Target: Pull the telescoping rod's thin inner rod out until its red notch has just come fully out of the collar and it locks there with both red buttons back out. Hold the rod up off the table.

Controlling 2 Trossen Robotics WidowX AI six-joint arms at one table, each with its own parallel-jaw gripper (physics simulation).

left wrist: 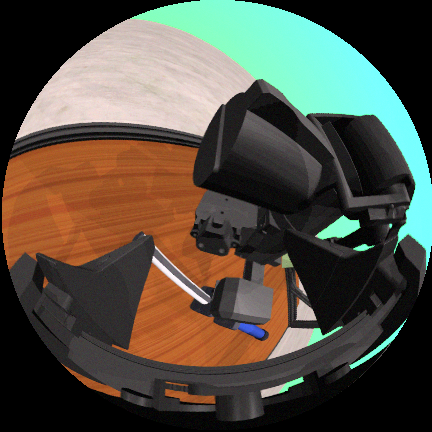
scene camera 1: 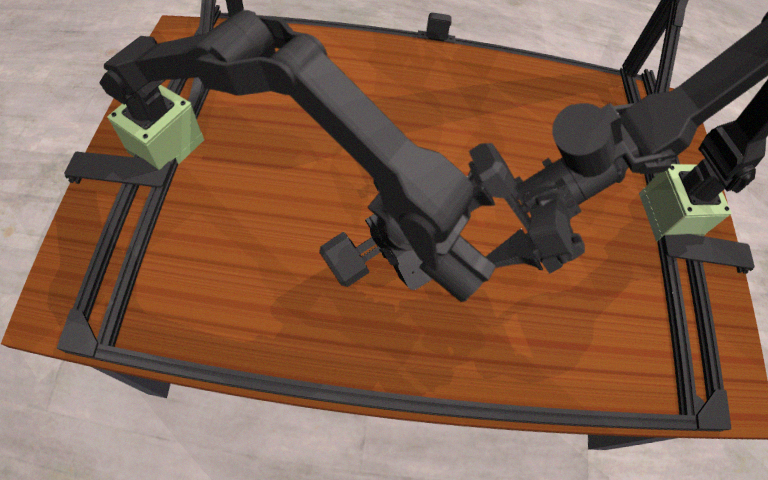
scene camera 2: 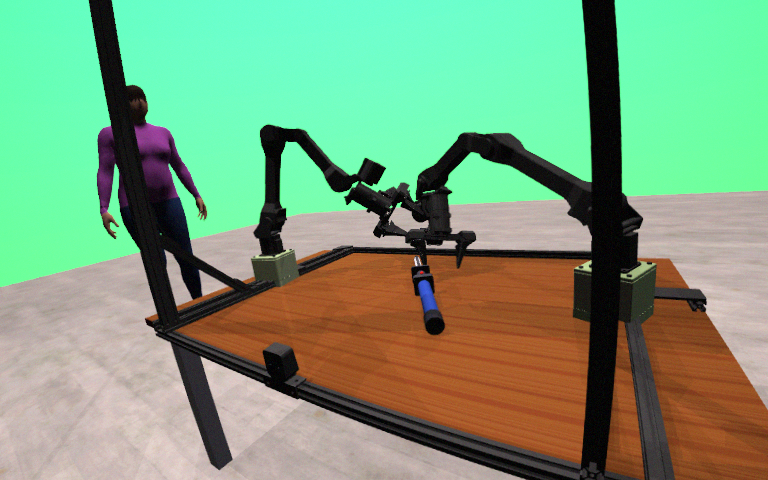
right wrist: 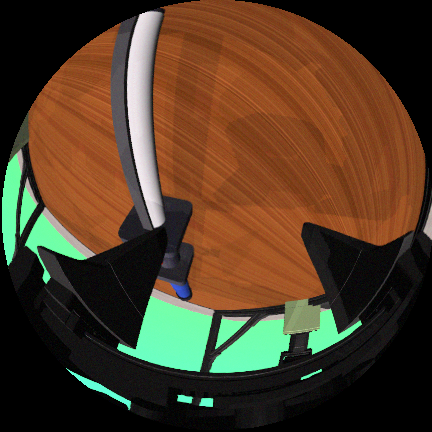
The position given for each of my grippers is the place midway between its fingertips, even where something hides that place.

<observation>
In view: my left gripper (scene camera 1: 460, 246), my right gripper (scene camera 1: 380, 231) and a telescoping rod (scene camera 2: 423, 283).
The telescoping rod shows as well in the left wrist view (left wrist: 259, 333) and in the right wrist view (right wrist: 178, 255). My left gripper is seen too in the left wrist view (left wrist: 219, 239) and in scene camera 2 (scene camera 2: 416, 225). My right gripper is seen too in the left wrist view (left wrist: 220, 266), in scene camera 2 (scene camera 2: 442, 268) and in the right wrist view (right wrist: 236, 232).
</observation>
